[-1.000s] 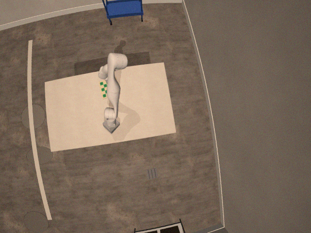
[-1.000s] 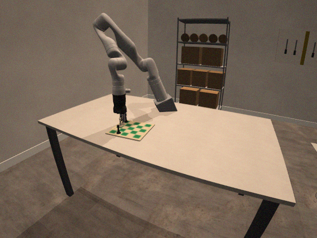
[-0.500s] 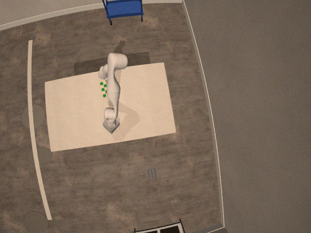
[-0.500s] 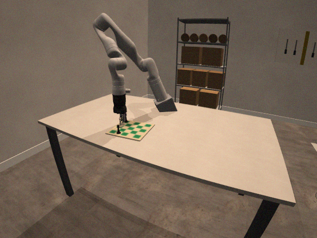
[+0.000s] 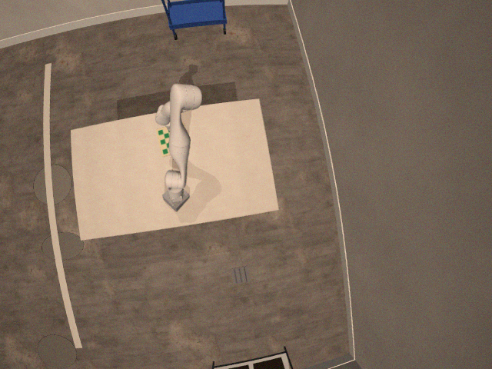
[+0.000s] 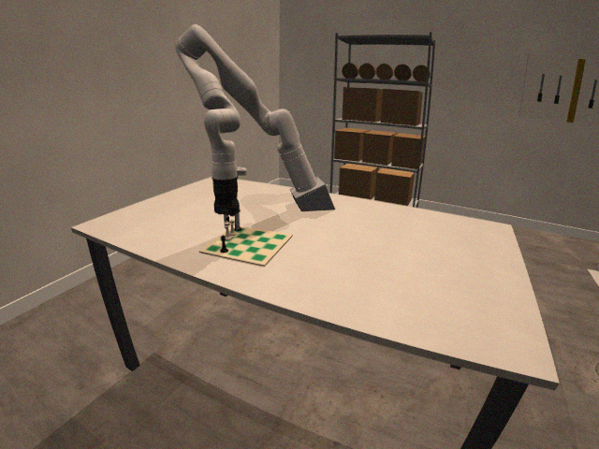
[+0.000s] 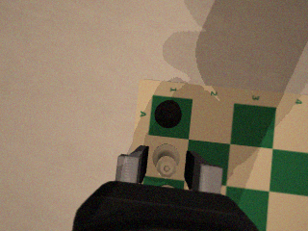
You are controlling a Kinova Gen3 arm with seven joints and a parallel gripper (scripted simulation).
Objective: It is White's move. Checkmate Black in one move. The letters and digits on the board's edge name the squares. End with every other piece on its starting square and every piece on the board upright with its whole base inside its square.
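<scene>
Now: the tall white piece 4 cm ahead of my hand and 1 cm below it. Round my hand: tall black piece (4 cm behind, 1 cm below); chessboard (8 cm to the left, 4 cm below, 4 cm ahead); short black piece (12 cm ahead, 4 cm to the left, 1 cm below).
</scene>
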